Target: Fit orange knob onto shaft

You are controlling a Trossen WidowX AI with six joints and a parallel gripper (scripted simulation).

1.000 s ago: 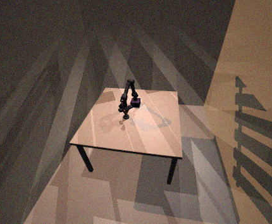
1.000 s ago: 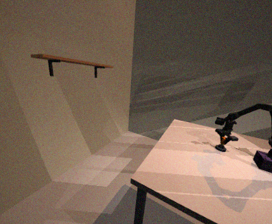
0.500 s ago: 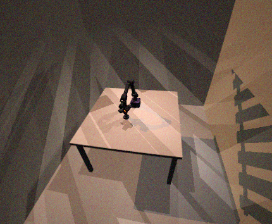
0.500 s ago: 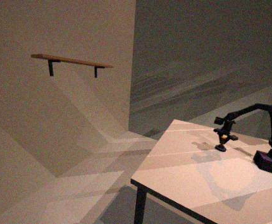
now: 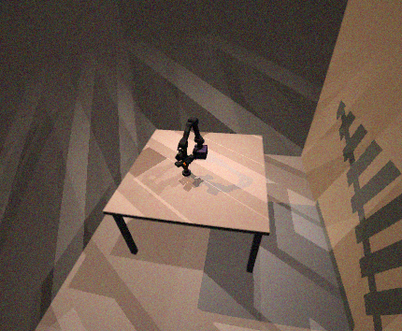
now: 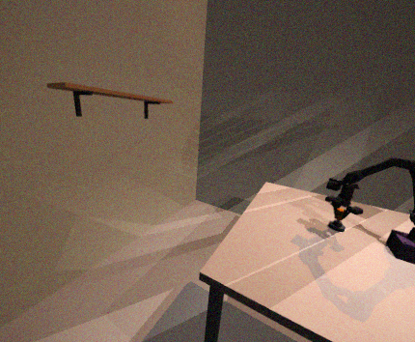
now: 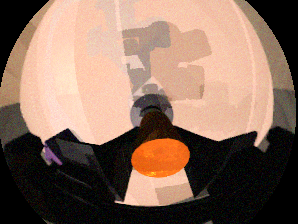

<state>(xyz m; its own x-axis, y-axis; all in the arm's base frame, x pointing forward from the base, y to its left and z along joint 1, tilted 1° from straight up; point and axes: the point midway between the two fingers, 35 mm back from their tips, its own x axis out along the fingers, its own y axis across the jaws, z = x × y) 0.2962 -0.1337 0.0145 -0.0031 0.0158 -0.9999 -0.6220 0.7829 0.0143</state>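
Now: gripper tip 40 mm above the round dark pedestal. Round my gripper tip: orange knob (30 mm above).
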